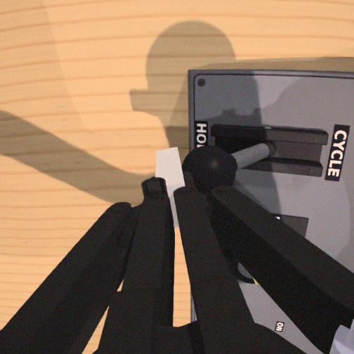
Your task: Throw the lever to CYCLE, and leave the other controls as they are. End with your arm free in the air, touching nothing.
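The lever has a round black knob (210,167) and a grey shaft (252,155) that runs into a slot between two dark rails. The knob leans toward the HOLD end, whose label is partly covered by it. The CYCLE label (337,152) is at the other end of the slot. My gripper (169,165) is shut and empty, with pale fingertip pads. Its tips are at the left of the knob, on the side away from CYCLE, very close to it; whether they touch cannot be told.
The grey panel (300,95) fills the right side, with a corner screw (201,82). Below the slot, a dark plate (295,226), a partly hidden round control and an ON label (279,326) show beside my fingers. The wooden table (60,60) lies at the left, under the arm's shadow.
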